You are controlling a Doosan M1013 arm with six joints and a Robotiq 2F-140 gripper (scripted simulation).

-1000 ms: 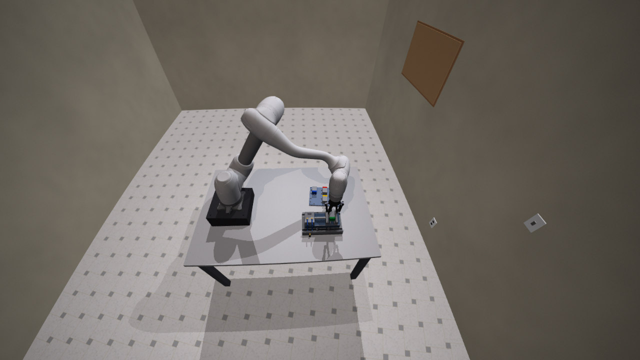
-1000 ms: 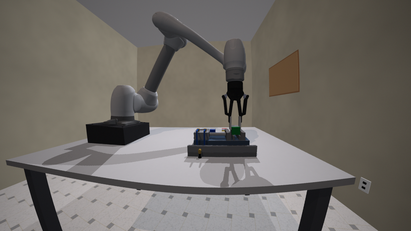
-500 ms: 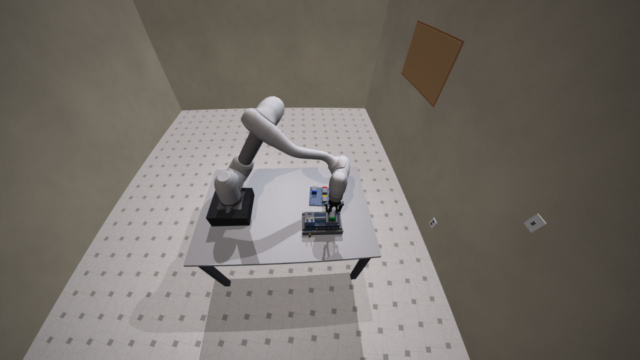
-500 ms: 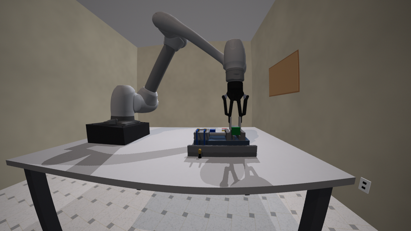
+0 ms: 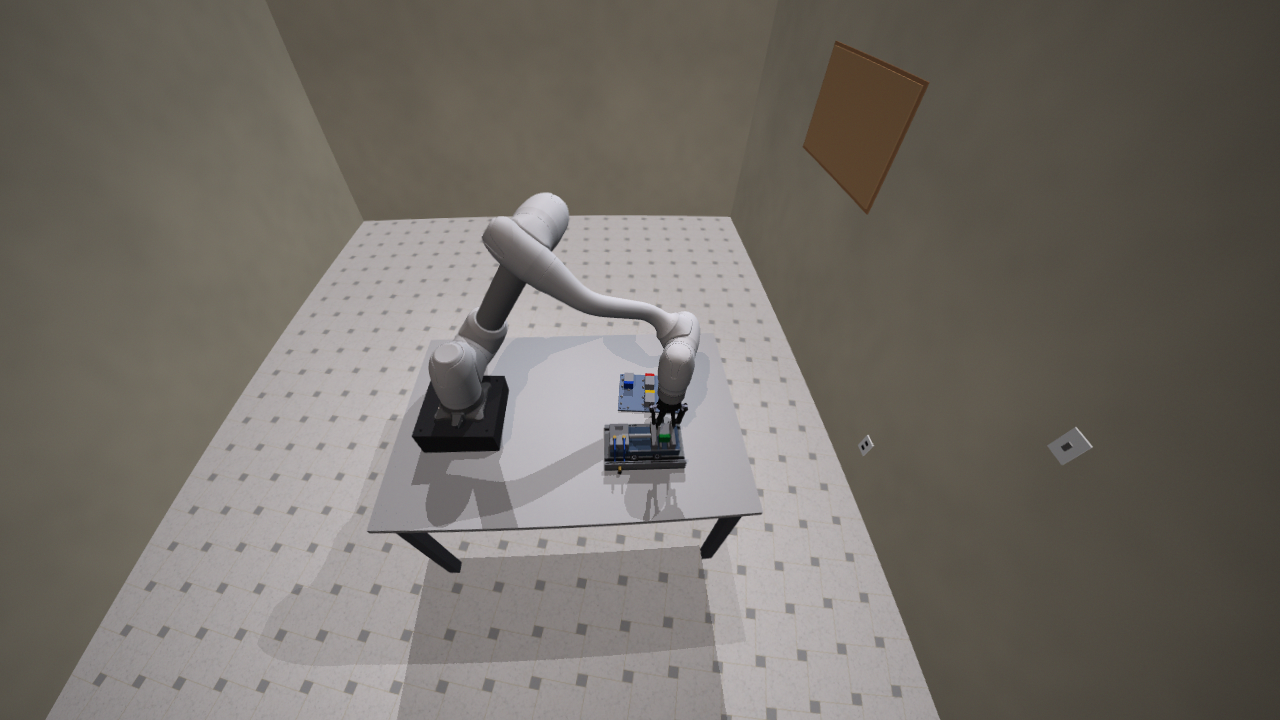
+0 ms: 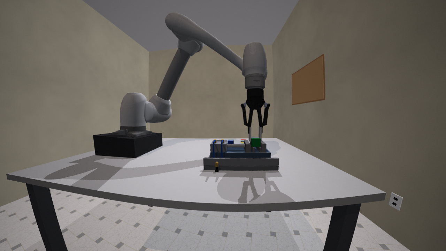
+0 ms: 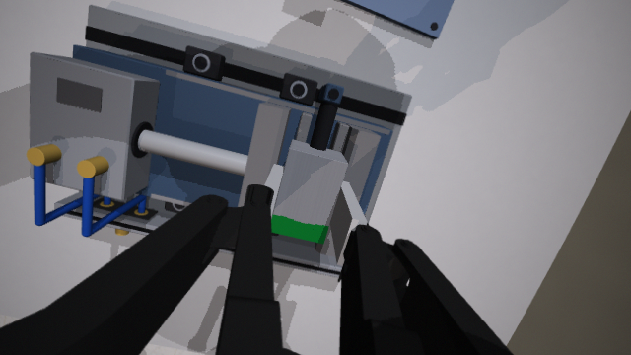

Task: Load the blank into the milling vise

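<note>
Right now my hand is 3 cm above the green-ended blank. Round my hand: moving jaw 4 cm behind, 5 cm below; then fixed jaw 3 cm ahead, 5 cm below; then black work stop rod 5 cm to the left, 4 cm below.
</note>
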